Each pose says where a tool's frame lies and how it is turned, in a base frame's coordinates. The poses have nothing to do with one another.
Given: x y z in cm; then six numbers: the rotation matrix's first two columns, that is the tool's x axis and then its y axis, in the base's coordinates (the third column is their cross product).
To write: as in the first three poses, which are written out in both.
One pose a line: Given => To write
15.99, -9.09, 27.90, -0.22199, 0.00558, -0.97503, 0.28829, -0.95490, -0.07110 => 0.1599, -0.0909, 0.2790, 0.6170, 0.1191, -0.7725, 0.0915
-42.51, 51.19, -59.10, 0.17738, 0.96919, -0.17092, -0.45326, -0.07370, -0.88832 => -0.4251, 0.5119, -0.5910, -0.4541, -0.2840, 0.5750, 0.6184
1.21, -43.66, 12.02, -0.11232, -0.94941, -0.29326, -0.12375, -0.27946, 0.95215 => 0.0121, -0.4366, 0.1202, 0.5597, -0.4793, -0.5713, 0.3613
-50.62, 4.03, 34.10, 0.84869, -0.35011, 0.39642, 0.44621, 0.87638, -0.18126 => -0.5062, 0.0403, 0.3410, -0.1345, -0.1787, -0.2091, 0.9520
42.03, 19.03, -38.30, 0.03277, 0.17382, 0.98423, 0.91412, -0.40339, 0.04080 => 0.4203, 0.1903, -0.3830, -0.6341, -0.4289, -0.5474, 0.3381
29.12, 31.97, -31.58, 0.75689, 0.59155, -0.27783, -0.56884, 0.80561, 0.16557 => 0.2912, 0.3197, -0.3158, 0.0355, 0.1600, 0.3097, 0.9366
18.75, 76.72, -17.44, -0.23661, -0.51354, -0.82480, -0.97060, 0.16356, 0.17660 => 0.1875, 0.7672, -0.1744, -0.5331, 0.6959, 0.3660, 0.3122
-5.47, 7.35, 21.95, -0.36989, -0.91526, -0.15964, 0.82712, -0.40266, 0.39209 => -0.0547, 0.0735, 0.2195, 0.1780, -0.1238, -0.8183, 0.5323
